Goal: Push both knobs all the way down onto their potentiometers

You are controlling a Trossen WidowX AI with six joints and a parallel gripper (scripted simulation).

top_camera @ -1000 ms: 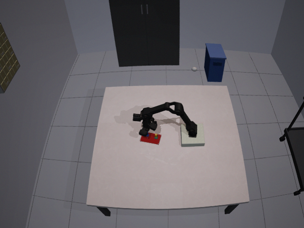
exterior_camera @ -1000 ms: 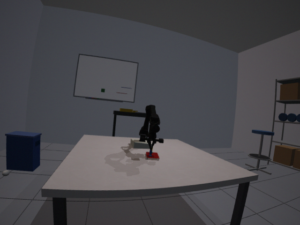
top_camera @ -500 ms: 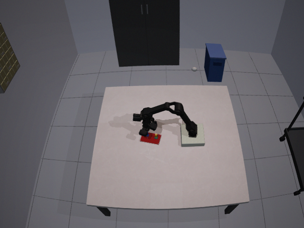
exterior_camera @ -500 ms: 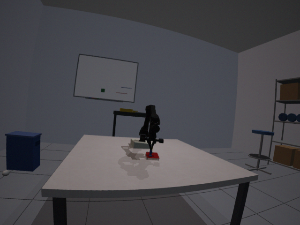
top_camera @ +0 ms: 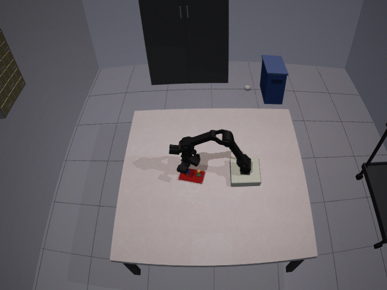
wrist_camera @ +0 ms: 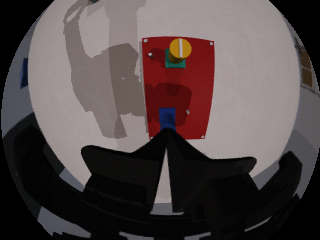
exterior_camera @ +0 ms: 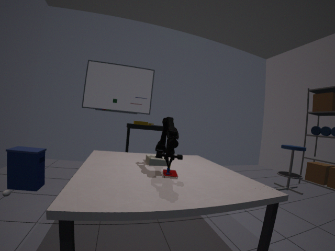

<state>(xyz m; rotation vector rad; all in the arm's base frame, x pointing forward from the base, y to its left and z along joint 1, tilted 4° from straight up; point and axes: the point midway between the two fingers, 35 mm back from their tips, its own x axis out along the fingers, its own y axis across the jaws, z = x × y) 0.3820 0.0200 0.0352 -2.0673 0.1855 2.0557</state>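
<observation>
My gripper tip is now 20 mm above the blue knob. Round my gripper tip: yellow knob (80 mm behind, 20 mm to the left, 10 mm below).
</observation>
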